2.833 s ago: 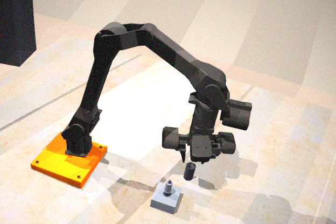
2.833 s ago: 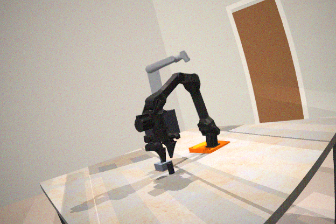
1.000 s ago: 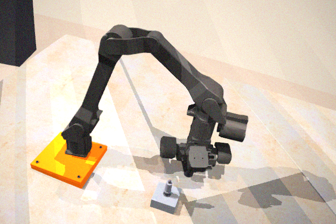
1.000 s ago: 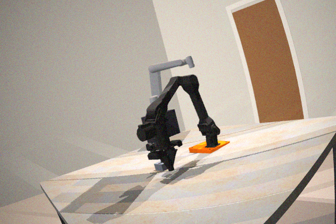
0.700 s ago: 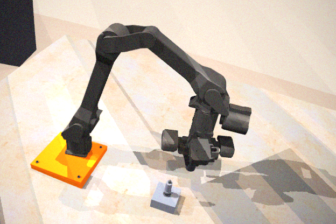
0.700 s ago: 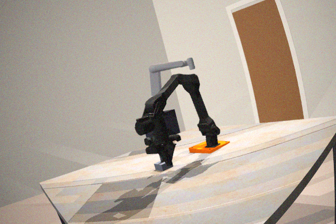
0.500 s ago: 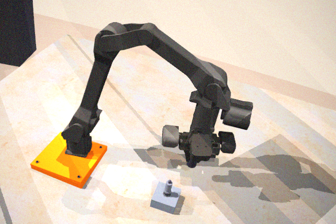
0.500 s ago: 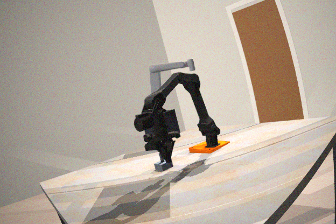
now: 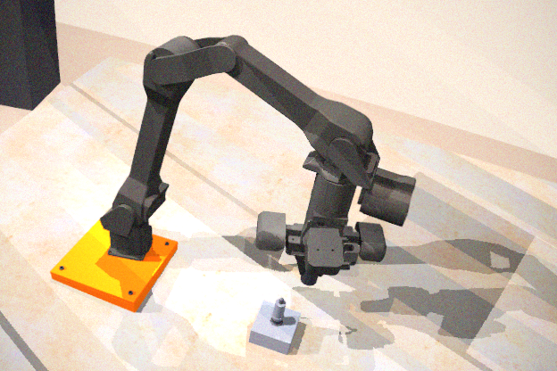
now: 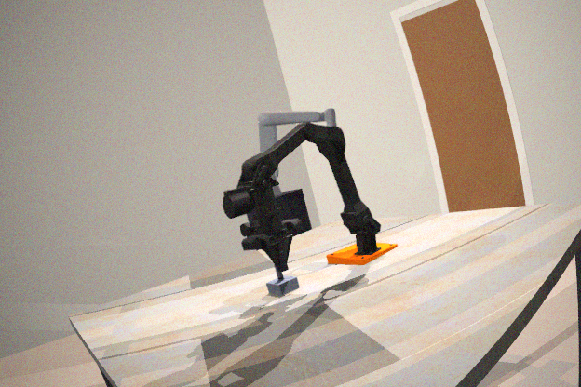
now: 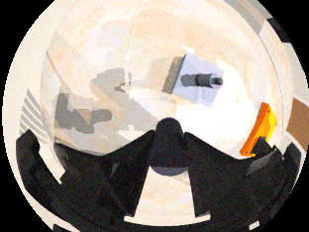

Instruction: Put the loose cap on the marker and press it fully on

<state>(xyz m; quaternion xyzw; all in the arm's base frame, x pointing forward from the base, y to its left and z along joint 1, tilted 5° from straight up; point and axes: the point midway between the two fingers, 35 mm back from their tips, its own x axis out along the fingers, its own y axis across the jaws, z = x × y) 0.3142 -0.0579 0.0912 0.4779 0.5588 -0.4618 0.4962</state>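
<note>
The holder block is 4 cm behind my gripper tip, 6 cm to the right of it and 7 cm below it. Round my gripper tip: marker cap (1 cm above).
</note>
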